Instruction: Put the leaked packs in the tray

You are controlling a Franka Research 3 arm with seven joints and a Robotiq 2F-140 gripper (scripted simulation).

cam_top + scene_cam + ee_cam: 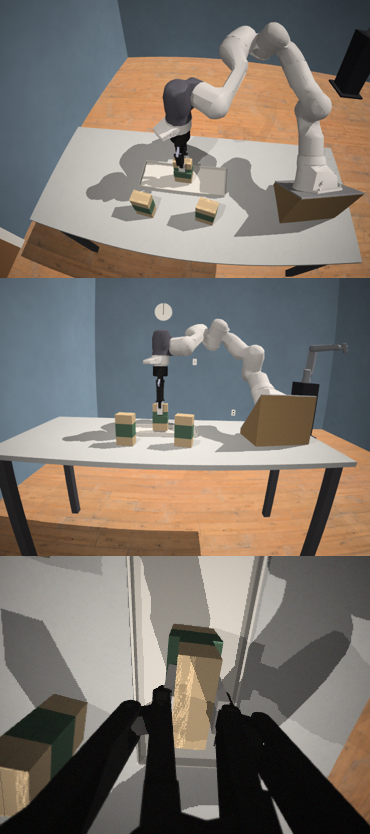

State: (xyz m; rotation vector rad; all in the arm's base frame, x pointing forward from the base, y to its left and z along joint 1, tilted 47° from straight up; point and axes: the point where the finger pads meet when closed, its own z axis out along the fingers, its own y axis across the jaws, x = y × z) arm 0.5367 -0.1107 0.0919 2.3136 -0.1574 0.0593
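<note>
Right now the tray is 13 cm below my hand.
</note>
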